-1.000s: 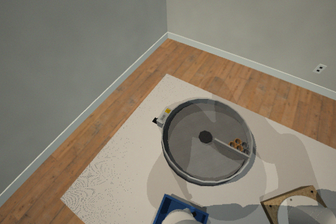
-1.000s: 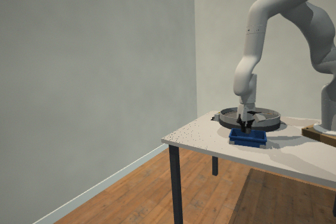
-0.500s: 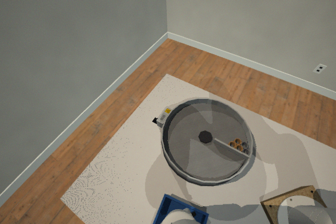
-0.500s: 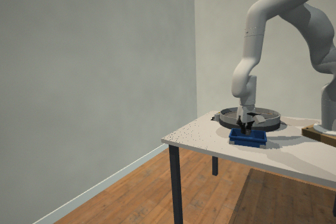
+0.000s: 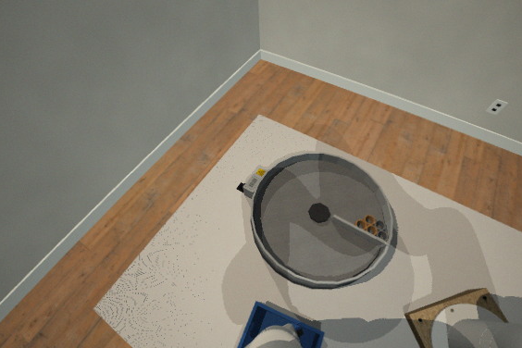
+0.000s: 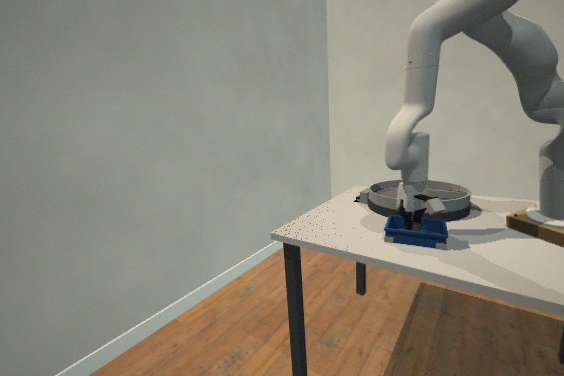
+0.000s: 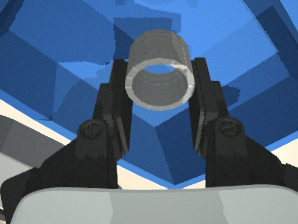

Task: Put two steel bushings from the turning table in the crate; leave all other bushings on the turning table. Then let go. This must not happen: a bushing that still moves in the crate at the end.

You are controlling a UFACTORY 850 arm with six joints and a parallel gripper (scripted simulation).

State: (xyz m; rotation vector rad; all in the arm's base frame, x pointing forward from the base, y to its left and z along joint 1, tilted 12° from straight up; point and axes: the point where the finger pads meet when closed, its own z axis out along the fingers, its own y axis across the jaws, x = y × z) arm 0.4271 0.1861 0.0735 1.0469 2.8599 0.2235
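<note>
Right now my hand is 3 cm above the blue crate, 1 cm to the right of it and 1 cm past it. Round my hand: grey turning table 37 cm to the right, 3 cm ahead.
</note>
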